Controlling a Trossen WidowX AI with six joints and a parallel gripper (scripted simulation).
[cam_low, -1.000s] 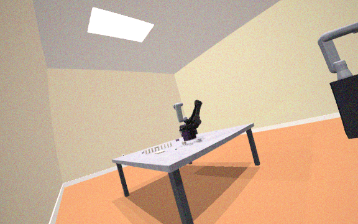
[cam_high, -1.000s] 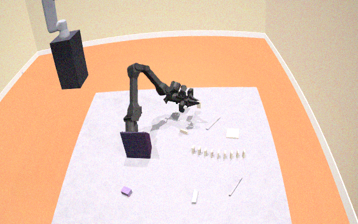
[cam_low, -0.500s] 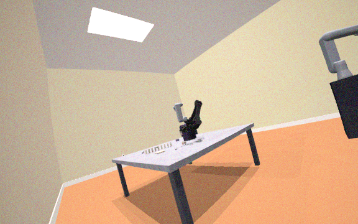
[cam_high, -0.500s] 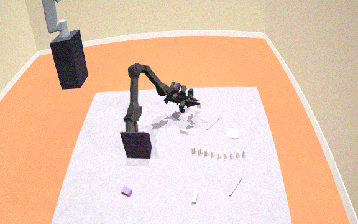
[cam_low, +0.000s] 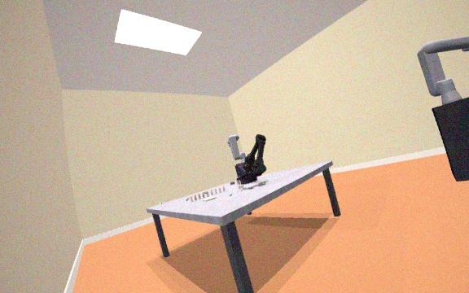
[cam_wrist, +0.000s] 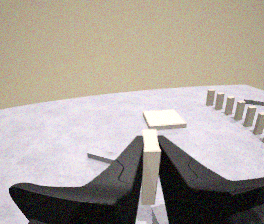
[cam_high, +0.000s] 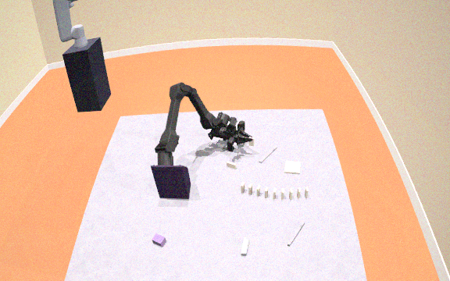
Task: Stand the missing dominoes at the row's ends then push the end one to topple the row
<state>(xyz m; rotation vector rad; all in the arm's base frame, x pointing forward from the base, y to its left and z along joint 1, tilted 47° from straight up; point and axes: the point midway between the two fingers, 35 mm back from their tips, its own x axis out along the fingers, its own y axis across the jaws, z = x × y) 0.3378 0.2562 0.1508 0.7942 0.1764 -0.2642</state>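
The thin grey rod is 90 mm below my gripper tip, 80 mm ahead of it and 10 mm to the right of it. From my gripper tip the other things lie so: flat square tile (200 mm ahead, 110 mm to the right, 90 mm below); purple block (590 mm to the right, 380 mm behind, 80 mm below).
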